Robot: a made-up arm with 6 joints.
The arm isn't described. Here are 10 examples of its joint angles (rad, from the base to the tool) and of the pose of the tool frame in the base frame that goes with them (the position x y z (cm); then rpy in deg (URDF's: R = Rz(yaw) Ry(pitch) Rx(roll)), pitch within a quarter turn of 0, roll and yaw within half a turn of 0).
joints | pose
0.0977 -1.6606 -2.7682 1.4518 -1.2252 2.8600 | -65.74 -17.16 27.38 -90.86 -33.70 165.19
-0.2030 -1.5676 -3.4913 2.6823 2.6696 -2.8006 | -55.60 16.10 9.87 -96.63 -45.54 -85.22
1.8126 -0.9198 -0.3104 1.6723 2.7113 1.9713 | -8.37 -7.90 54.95 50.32 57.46 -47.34
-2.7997 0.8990 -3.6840 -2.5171 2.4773 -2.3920 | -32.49 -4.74 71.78 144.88 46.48 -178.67
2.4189 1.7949 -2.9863 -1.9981 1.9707 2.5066 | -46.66 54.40 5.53 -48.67 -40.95 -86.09
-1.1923 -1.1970 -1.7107 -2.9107 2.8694 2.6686 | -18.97 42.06 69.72 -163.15 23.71 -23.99
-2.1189 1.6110 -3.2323 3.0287 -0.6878 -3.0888 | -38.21 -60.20 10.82 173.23 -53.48 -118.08
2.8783 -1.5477 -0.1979 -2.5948 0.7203 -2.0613 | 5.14 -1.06 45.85 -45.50 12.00 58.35
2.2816 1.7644 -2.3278 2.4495 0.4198 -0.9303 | -39.99 49.15 -22.02 -127.74 9.03 52.85
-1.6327 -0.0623 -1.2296 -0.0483 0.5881 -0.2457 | -2.68 -43.92 62.39 165.13 -37.99 -72.59
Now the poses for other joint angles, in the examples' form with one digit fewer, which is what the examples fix.
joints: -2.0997 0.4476 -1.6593 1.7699 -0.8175 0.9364
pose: -36.2 -40.1 52.0 -120.1 41.5 78.2
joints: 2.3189 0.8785 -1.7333 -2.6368 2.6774 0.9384
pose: -39.9 50.3 41.3 -1.5 -28.0 163.5
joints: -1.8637 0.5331 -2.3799 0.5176 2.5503 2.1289
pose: -9.8 -51.0 59.2 134.2 6.7 147.2
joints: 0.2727 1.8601 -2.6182 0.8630 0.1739 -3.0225
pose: 68.9 15.0 -16.0 144.9 14.5 137.7
